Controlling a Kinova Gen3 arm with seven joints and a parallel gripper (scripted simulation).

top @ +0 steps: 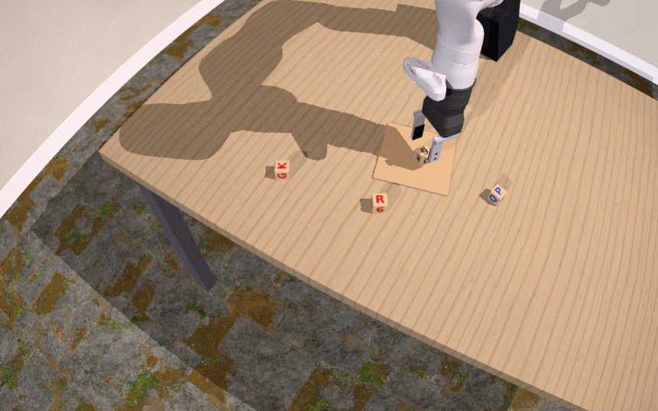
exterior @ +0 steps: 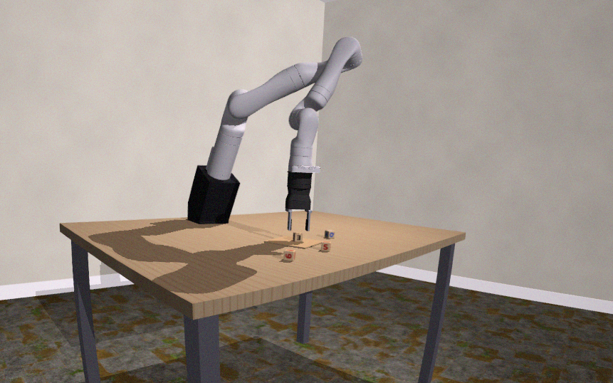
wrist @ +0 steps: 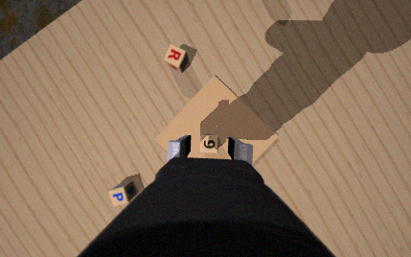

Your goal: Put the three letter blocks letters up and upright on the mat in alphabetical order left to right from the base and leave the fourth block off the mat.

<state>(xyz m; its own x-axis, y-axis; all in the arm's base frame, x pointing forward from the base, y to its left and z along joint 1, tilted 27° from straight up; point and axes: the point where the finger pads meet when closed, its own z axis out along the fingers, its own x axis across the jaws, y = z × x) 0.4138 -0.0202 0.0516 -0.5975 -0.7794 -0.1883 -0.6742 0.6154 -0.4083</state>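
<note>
Now: hand 40 mm above the block. Round my hand: tan mat 50 mm below, 10 mm to the right.
</note>
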